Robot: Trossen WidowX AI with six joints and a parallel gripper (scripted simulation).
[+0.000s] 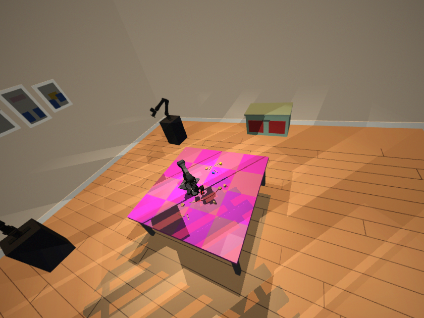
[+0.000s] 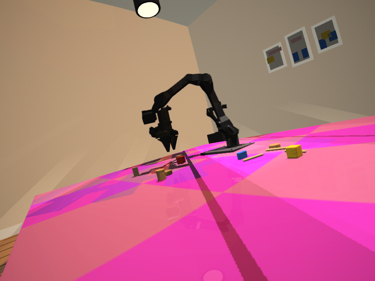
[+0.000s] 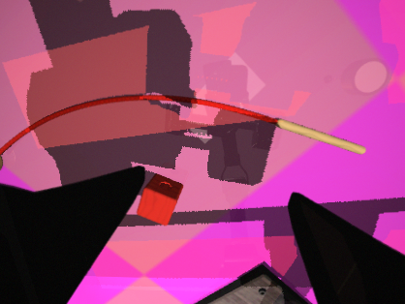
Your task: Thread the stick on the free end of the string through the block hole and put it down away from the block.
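The thin wooden stick is 70 mm to the right of my gripper tip, 60 mm below it and 30 mm behind it. Round my gripper tip: red block: 70 mm to the left, 50 mm below; then round wooden button: 210 mm to the left, 160 mm ahead, 60 mm below; then tan block: 200 mm ahead, 40 mm below.
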